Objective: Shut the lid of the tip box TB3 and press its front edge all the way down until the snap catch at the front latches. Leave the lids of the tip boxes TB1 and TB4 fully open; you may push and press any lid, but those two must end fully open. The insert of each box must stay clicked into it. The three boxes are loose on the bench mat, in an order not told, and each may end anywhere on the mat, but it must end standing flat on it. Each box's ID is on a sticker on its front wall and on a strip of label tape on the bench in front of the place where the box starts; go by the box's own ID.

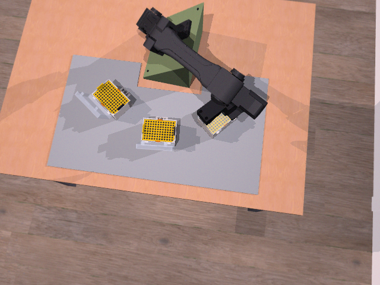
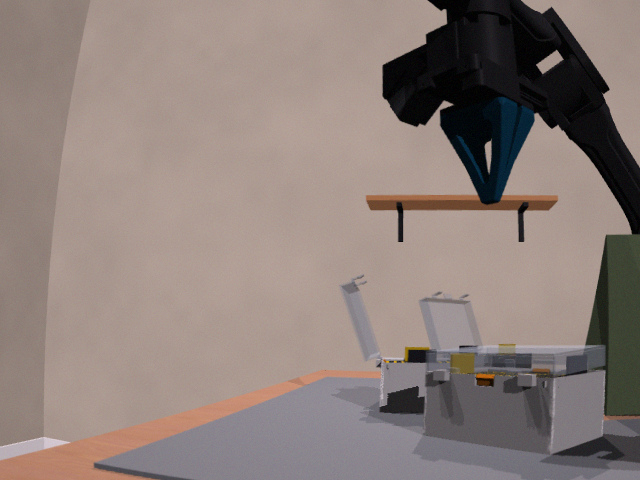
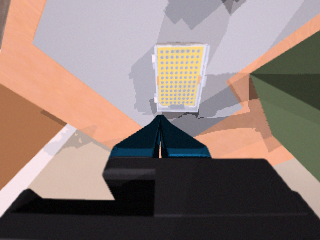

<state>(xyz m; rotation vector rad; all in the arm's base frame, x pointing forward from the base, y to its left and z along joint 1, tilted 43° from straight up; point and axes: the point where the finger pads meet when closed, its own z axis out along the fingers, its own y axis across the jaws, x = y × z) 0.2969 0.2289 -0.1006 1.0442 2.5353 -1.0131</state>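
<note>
My hand is 2 cm past the box insert, 2 cm to the left of it and 14 cm above it. From my hand the other things lie so: tip box (2 cm behind, 2 cm to the right, 15 cm below).
</note>
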